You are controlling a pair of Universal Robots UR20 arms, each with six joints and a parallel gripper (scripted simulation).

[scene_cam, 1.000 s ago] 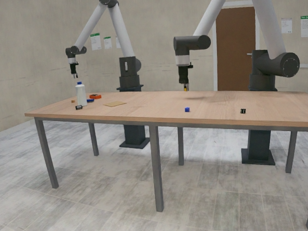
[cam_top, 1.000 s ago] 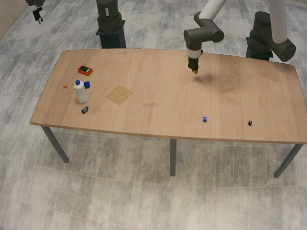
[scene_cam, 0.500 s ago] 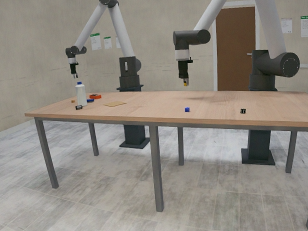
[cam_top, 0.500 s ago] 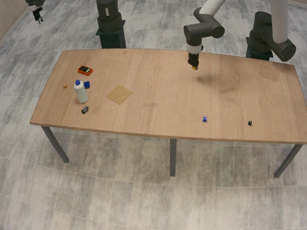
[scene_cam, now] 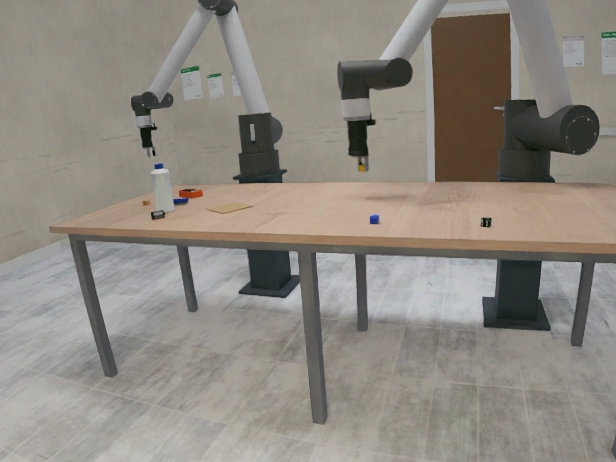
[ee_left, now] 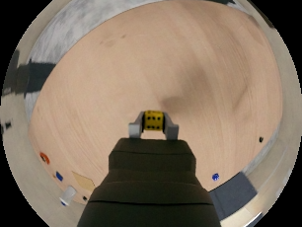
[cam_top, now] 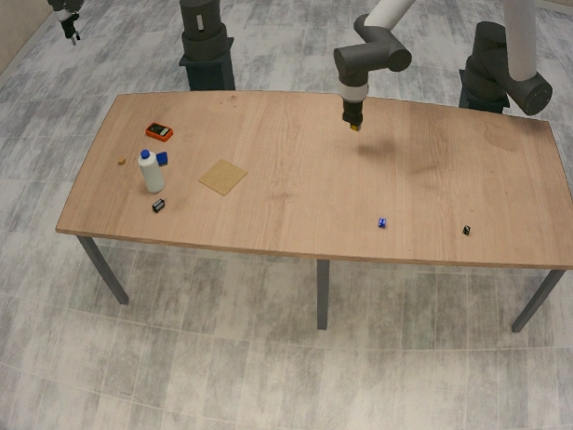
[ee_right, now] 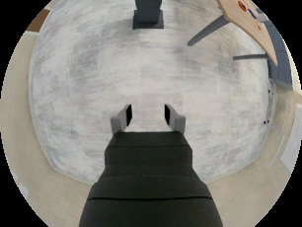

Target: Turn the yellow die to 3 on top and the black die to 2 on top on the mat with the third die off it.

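Note:
The tan mat is 470 mm to the right of my left hand, 250 mm ahead of it and 120 mm below it. Round my left hand: black die 490 mm to the left, 330 mm ahead, 110 mm below; yellow die 10 mm below; blue die 360 mm ahead, 160 mm to the left, 110 mm below.

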